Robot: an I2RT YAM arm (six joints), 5 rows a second.
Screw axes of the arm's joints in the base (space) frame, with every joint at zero. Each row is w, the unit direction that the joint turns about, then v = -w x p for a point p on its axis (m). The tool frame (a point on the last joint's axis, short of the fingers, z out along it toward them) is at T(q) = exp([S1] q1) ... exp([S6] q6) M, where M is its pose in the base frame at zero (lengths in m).
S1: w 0 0 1 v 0 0 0
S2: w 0 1 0 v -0.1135 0 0.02
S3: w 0 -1 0 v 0.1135 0 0.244
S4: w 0 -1 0 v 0.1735 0 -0.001
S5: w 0 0 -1 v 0 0.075 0
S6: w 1 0 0 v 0 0.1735 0
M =
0 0 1 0.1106
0 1 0 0
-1 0 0 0.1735
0 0 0 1
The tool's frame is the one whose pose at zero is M.
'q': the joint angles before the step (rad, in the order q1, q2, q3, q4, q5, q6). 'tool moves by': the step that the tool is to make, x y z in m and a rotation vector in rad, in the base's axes. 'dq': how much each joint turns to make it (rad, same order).
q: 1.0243 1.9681 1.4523 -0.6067 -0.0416 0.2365
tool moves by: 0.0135 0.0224 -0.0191 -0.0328 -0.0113 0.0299
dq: 0.0012 0.1246 0.1106 -0.0094 0.0121 -0.0373
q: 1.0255 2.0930 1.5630 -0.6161 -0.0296 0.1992
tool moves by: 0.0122 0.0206 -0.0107 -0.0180 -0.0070 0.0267
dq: 0.0008 0.1071 0.1287 -0.0342 0.0035 -0.0299
